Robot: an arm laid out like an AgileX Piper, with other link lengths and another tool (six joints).
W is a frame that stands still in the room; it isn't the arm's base.
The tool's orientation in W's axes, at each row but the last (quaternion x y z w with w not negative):
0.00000 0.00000 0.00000 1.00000
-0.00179 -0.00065 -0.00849 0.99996
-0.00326 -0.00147 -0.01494 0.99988
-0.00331 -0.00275 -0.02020 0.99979
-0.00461 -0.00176 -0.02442 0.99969
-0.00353 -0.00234 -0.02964 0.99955
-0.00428 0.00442 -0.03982 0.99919
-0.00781 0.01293 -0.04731 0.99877
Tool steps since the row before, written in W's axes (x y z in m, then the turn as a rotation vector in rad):
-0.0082 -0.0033 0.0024 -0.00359 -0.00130 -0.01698
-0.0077 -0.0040 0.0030 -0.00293 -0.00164 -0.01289
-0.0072 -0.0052 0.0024 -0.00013 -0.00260 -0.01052
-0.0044 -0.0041 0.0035 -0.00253 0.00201 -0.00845
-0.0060 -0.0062 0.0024 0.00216 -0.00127 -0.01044
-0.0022 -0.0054 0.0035 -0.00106 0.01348 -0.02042
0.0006 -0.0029 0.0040 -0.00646 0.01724 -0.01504
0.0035 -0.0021 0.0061 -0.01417 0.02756 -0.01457
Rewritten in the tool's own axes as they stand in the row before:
-0.0082 -0.0033 0.0024 -0.00359 -0.00130 -0.01698
-0.0076 -0.0041 0.0030 -0.00292 -0.00164 -0.01289
-0.0070 -0.0054 0.0024 -0.00008 -0.00253 -0.01054
-0.0042 -0.0043 0.0035 -0.00266 0.00196 -0.00842
-0.0057 -0.0065 0.0024 0.00218 -0.00107 -0.01046
-0.0019 -0.0055 0.0035 -0.00196 0.01353 -0.02032
0.0008 -0.0029 0.0040 -0.00768 0.01680 -0.01496
0.0035 -0.0019 0.0062 -0.01635 0.02634 -0.01454

